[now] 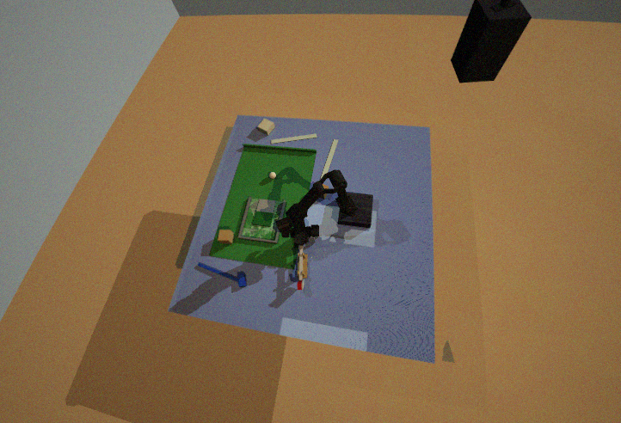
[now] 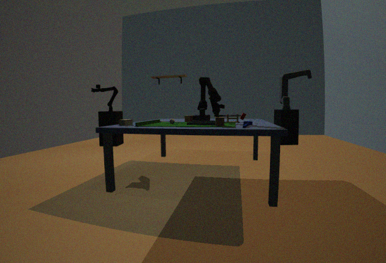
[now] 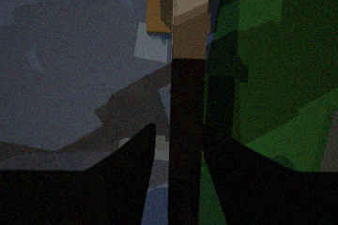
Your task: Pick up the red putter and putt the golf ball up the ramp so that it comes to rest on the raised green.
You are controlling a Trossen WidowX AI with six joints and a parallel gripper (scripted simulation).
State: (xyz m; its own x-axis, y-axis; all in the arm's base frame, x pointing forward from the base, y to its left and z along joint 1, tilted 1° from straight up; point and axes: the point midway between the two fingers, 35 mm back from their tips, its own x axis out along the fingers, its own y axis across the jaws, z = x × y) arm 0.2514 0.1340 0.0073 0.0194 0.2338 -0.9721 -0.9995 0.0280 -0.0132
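The red putter is 120 mm to the left of my gripper tip and 30 mm above it. The rest, counted from my gripper tip: green mat 220 mm ahead, 260 mm to the right, 30 mm below; golf ball 180 mm ahead, 410 mm to the right; wooden rack 130 mm to the left.
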